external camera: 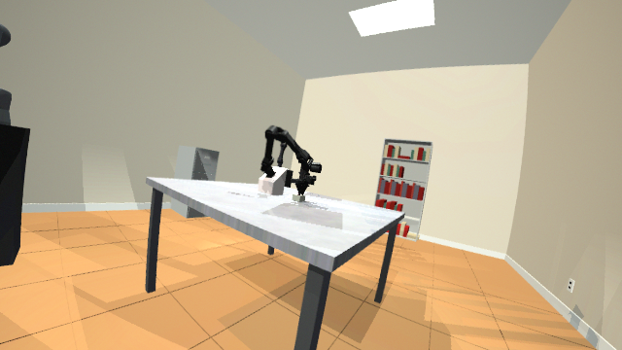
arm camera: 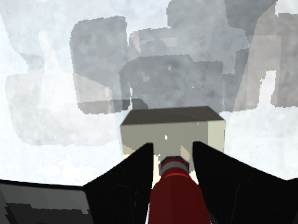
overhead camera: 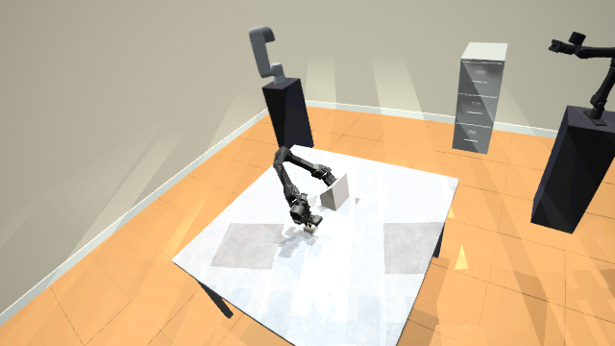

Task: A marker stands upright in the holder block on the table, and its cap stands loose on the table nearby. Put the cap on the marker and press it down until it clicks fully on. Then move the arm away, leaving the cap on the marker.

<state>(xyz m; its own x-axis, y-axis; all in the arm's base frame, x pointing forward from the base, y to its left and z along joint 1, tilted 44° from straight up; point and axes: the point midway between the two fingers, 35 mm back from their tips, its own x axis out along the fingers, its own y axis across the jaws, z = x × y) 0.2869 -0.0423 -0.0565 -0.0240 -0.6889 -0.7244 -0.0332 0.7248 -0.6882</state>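
My gripper tip is now 5 cm below the red marker cap and 1 cm past it. From my gripper tip the other things lie so: holder block: 2 cm below, 1 cm behind.
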